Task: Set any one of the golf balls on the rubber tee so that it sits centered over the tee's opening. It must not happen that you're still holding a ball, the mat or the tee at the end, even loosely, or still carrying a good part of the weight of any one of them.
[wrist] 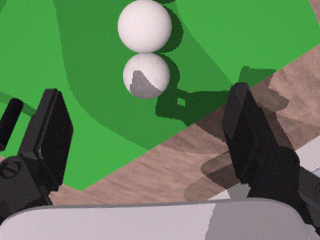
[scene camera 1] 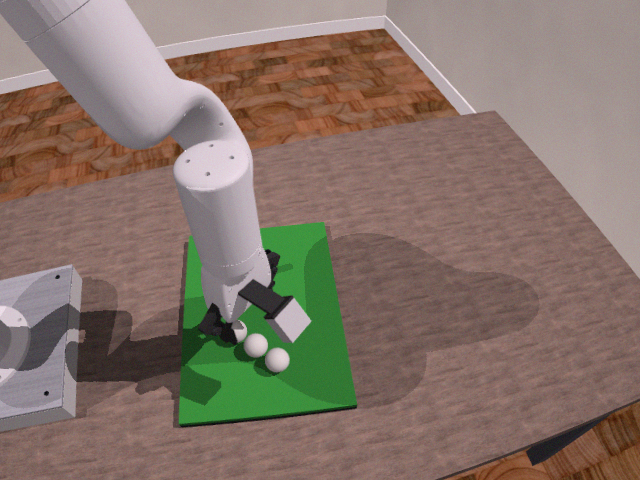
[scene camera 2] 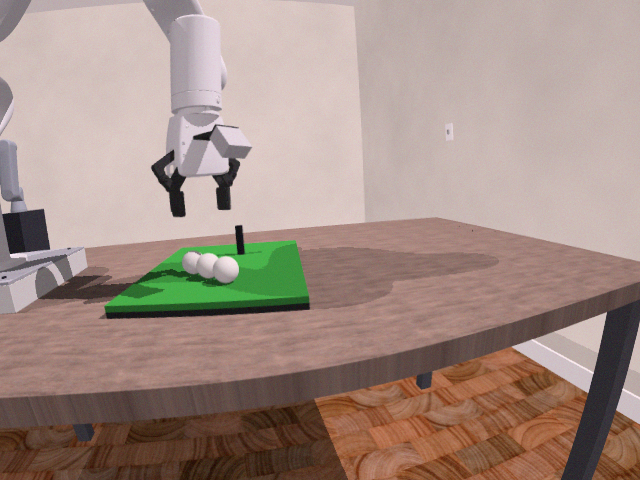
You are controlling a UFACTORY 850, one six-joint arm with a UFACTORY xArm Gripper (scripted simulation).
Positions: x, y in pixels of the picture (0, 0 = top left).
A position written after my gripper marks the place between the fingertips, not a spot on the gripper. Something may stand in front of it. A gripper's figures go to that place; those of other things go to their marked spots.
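Scene:
Green mat (wrist: 82, 56): 25 cm from the lens. Golf ball (wrist: 146, 76): 21 cm from the lens. My gripper (wrist: 146, 105): 13 cm from the lens. The marked spots on the green mat and the golf ball are 7 cm apart.

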